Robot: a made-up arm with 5 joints. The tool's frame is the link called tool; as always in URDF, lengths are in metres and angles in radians. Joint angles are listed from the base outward. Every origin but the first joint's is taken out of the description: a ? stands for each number. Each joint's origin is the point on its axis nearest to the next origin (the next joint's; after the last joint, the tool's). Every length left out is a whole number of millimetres.
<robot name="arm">
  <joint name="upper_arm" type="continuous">
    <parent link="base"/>
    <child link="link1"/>
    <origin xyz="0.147 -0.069 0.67"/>
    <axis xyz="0 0 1"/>
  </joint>
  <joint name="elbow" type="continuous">
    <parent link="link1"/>
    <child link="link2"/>
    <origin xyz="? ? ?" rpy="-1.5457 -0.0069 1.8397"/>
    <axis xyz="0 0 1"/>
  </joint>
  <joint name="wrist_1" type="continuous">
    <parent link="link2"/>
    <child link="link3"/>
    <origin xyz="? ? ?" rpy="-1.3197 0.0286 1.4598"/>
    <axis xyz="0 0 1"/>
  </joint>
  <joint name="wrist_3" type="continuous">
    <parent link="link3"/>
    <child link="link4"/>
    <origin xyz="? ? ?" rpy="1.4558 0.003 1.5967"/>
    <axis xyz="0 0 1"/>
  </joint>
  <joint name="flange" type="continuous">
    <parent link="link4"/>
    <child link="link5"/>
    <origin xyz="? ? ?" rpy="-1.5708 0 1.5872"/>
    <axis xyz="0 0 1"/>
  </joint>
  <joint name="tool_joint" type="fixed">
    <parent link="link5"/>
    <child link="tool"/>
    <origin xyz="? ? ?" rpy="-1.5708 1.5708 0"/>
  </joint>
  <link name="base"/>
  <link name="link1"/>
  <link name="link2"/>
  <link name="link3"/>
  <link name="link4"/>
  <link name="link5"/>
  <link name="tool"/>
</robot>
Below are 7 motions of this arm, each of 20 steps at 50 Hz.
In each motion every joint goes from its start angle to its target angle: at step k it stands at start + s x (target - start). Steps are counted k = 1, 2, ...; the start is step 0. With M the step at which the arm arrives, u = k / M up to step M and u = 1 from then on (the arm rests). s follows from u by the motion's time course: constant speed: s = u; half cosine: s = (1 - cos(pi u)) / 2; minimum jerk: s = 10 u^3 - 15 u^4 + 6 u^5.
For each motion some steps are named. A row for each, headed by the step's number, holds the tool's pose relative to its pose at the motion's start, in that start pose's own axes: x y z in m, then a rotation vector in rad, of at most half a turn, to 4 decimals.
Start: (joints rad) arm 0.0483 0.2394 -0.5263 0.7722 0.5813
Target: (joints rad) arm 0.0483 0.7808 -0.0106 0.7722 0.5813
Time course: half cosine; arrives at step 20
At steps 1, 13, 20:
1: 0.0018 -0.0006 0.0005 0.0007 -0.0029 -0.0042
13: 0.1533 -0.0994 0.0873 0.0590 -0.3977 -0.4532
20: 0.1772 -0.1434 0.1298 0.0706 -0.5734 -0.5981

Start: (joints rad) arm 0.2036 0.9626 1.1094 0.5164 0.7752
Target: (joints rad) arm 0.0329 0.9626 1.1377 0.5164 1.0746
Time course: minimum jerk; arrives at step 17
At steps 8, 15, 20:
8: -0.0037 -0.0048 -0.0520 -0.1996 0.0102 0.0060
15: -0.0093 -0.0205 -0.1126 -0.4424 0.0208 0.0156
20: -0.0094 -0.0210 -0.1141 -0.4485 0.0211 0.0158

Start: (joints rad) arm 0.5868 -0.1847 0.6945 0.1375 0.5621
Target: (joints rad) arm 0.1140 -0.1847 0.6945 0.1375 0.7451
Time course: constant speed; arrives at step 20
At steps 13, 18, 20:
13: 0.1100 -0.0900 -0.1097 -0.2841 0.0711 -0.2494
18: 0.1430 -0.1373 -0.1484 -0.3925 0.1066 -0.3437
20: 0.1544 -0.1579 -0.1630 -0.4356 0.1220 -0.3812

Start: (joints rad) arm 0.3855 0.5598 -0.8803 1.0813 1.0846
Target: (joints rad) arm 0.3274 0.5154 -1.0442 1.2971 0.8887
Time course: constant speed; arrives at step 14
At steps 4, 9, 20:
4: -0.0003 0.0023 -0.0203 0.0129 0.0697 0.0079
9: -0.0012 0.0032 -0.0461 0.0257 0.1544 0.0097
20: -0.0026 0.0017 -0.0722 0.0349 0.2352 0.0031

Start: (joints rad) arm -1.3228 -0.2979 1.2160 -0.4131 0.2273
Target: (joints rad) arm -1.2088 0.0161 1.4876 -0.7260 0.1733
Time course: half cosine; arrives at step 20
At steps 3, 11, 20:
3: -0.0097 0.0070 0.0041 -0.0040 -0.0243 0.0286
11: -0.1140 0.0617 0.0315 -0.0462 -0.2582 0.3029
20: -0.2064 0.0865 0.0361 -0.0874 -0.4479 0.5210

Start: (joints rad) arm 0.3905 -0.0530 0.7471 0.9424 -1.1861
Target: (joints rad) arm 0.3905 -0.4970 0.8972 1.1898 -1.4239
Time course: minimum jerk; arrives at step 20
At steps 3, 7, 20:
3: 0.0034 0.0003 0.0034 0.0110 -0.0114 -0.0115
7: 0.0286 0.0001 0.0310 0.0946 -0.1045 -0.0998
20: 0.0848 -0.0336 0.1387 0.3600 -0.4965 -0.3901

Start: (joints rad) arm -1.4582 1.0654 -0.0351 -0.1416 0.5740
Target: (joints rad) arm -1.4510 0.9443 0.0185 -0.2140 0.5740
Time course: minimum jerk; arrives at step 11
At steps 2, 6, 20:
2: -0.0004 0.0002 0.0034 0.0051 -0.0034 0.0016
6: -0.0053 0.0004 0.0448 0.0661 -0.0446 0.0193
20: -0.0094 -0.0016 0.0763 0.1123 -0.0769 0.0312

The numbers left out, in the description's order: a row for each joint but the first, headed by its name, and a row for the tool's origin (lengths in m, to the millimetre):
elbow: 0.122 -0.023 0
wrist_1: 0.188 0.041 0
wrist_3: 0.108 0.013 0
flange: 0.236 -0.11 0
tool: -0.154 -0.014 0

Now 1 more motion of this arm.
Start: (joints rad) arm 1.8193 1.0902 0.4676 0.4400 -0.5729
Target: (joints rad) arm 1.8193 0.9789 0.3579 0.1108 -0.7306
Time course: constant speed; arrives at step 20
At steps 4, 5, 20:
4: -0.0148 0.0116 -0.0053 0.0371 0.0605 0.0299
5: -0.0186 0.0145 -0.0064 0.0467 0.0758 0.0372
20: -0.0768 0.0560 -0.0104 0.2082 0.3103 0.1358

